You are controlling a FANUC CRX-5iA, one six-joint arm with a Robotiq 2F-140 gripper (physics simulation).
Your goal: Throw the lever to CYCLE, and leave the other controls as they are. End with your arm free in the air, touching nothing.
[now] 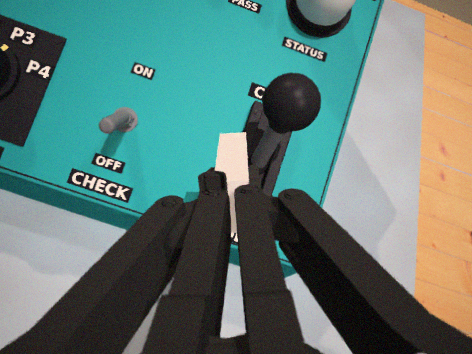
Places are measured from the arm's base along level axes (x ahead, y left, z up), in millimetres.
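Pixels of known places: gripper, fingertip midpoint: point(234, 153).
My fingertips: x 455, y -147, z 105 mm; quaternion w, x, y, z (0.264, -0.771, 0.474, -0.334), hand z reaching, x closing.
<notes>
Ahead of a thing's pixels: the offset from my fingertips to its top centre. "*": to the spot under its first point. Level surfaces: height alone.
The lever's black ball knob {17 mm up, 51 mm ahead, 25 mm right} point(291, 101) is at the upper right of centre and covers most of the CYCLE label {* 66 mm down, 105 mm ahead, 4 mm right} point(257, 92). Its grey shaft {15 mm down, 49 mm ahead, 25 mm right} point(267, 146) runs down-left from the knob into the dark slotted guide {* 74 mm down, 50 mm ahead, 42 mm right} point(278, 162). The knob appears over the CYCLE end of the guide. The guide's lower end and most of the HOLD label are hidden behind the fingers. My gripper point(234, 153) is shut and empty, its pale tips just left of the guide and below-left of the knob. Whether they touch the guide or shaft cannot be told.
The CHECK toggle {* 56 mm down, 21 mm ahead, 89 mm left} point(118, 120) leans left on the teal panel {80 mm down} point(185, 115). The dark selector knob {* 76 mm down, 33 mm ahead, 192 mm left} point(6, 75) with P3 and P4 labels is at the left edge. The white STATUS dome {* 13 mm down, 169 mm ahead, 30 mm right} point(322, 12) is at the top. A wooden surface point(447, 200) lies at the right.
</notes>
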